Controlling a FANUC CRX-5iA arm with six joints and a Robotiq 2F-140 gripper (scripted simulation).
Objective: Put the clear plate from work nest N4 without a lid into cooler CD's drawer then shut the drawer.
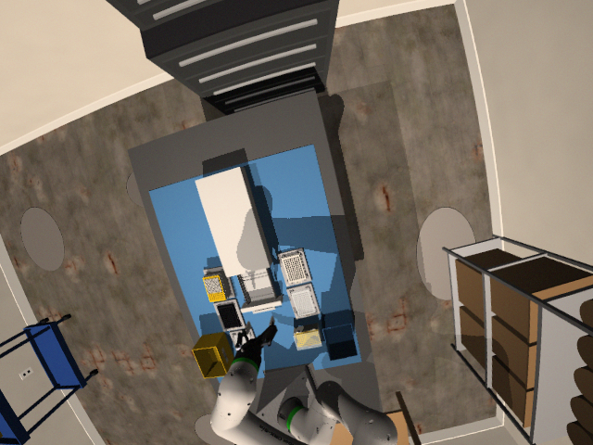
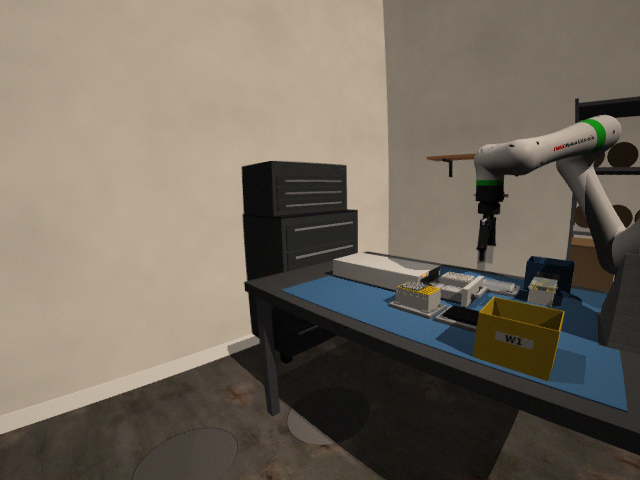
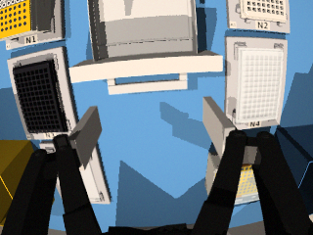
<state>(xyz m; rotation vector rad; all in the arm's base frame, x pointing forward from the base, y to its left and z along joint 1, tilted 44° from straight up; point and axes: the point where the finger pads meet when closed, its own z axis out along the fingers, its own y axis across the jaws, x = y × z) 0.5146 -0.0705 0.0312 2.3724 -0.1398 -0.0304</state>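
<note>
Now: hand 180 mm to the left of the clear plate, 140 mm above it and 30 mm past it. The rest, counted from my hand: drawer (140 mm ahead, 130 mm below, 10 mm to the right); then grey nest (180 mm to the right, 150 mm below, 30 mm behind); then black plate (200 mm to the left, 140 mm below, 10 mm ahead).
</note>
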